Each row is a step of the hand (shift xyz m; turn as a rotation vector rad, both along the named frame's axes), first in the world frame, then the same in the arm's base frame.
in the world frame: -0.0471 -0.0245 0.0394 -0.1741 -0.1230 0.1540
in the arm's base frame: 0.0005 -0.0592 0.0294 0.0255 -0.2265 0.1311
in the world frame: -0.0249 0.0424 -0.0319 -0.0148 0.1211 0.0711
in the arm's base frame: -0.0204 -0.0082 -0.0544 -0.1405 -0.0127 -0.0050
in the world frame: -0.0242 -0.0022 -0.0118 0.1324 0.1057 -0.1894
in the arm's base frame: 0.0077 -0.0202 -0.0161 0.0071 0.1933 -0.1647
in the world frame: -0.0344 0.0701 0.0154 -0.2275 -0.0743 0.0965
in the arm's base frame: -0.0684 -0.0251 -0.0320 0.0126 -0.2540 0.0439
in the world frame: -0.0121 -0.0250 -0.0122 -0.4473 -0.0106 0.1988
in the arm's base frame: 0.0276 -0.0124 -0.0017 -0.0964 -0.4792 0.0283
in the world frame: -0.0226 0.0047 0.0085 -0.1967 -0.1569 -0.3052
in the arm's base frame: -0.0086 -0.0229 -0.0024 0.2891 -0.1325 -0.2352
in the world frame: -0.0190 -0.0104 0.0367 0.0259 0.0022 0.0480
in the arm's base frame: -0.0100 -0.0295 0.0291 -0.0262 0.0123 0.0463
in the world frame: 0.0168 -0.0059 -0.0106 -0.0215 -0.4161 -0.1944
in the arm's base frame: 0.0106 0.0178 -0.0006 0.4568 -0.0384 0.0354
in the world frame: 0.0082 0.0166 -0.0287 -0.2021 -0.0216 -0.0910
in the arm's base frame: 0.0005 0.0181 -0.0289 0.0633 -0.1716 -0.1270
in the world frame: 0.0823 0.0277 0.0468 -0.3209 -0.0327 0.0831
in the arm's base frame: -0.0470 0.0705 0.0506 -0.0171 -0.3323 -0.0163
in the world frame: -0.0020 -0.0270 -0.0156 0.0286 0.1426 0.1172
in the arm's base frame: 0.0312 -0.0023 -0.0003 -0.1822 0.0200 0.0359
